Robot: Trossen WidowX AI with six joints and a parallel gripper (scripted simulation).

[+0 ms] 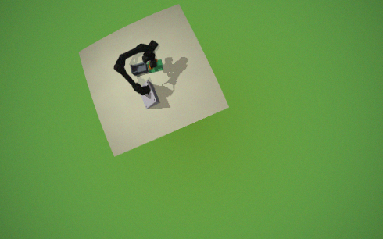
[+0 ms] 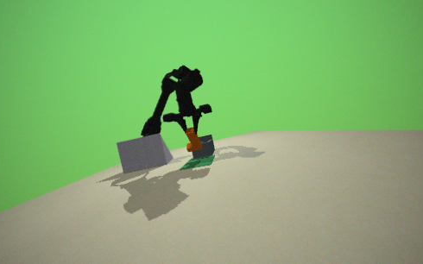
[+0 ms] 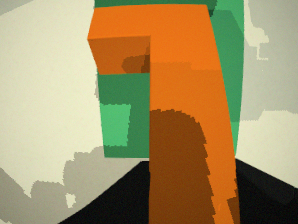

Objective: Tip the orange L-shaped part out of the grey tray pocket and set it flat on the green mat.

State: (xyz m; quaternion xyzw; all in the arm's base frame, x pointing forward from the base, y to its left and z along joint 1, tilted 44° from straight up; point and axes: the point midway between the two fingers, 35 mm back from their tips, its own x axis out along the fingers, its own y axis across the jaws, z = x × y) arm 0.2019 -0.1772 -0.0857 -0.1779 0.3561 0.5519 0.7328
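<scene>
Right now the green mat is 130 mm below my gripper tip, 20 mm to the left of it and 10 mm ahead of it. Round my gripper tip: orange L-shaped part (30 mm to the left, 30 mm below).
</scene>
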